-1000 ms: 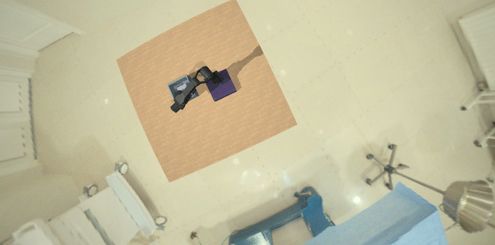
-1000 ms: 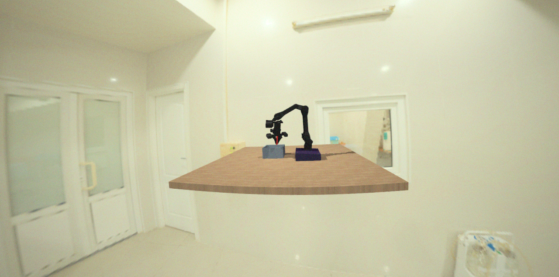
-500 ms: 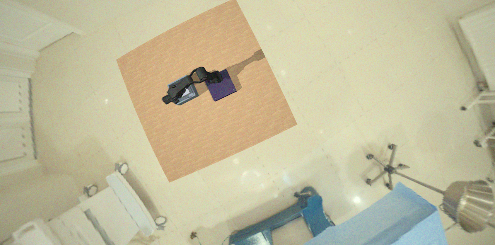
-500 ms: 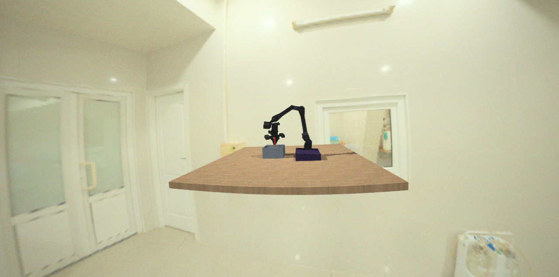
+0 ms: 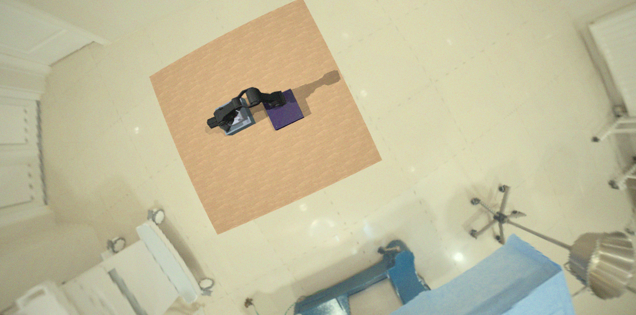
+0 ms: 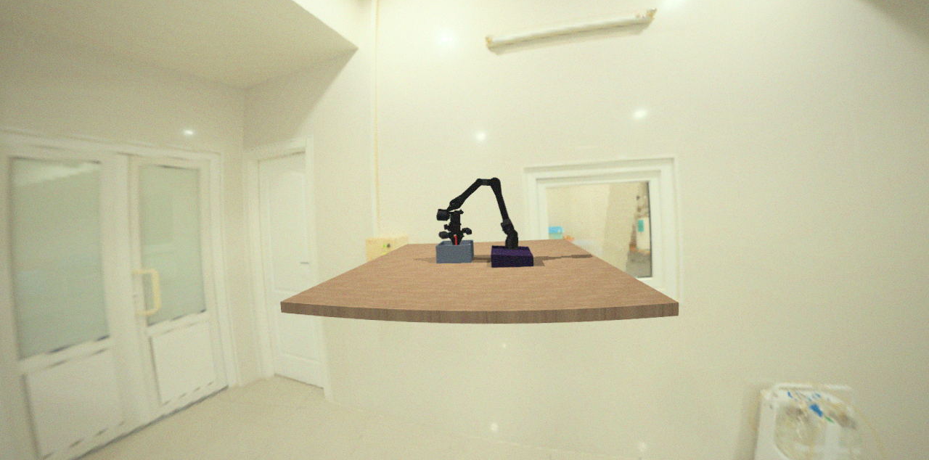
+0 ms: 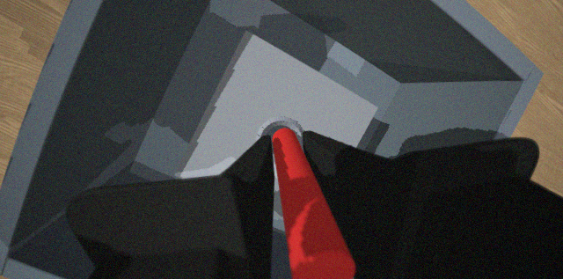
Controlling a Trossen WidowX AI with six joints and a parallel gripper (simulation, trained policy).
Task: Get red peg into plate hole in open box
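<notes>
Right now the red peg is 1 cm to the left of my gripper tip and 3 cm above it. Also, from my gripper tip: light grey plate: 3 cm below; grey-blue box: 4 cm below.
</notes>
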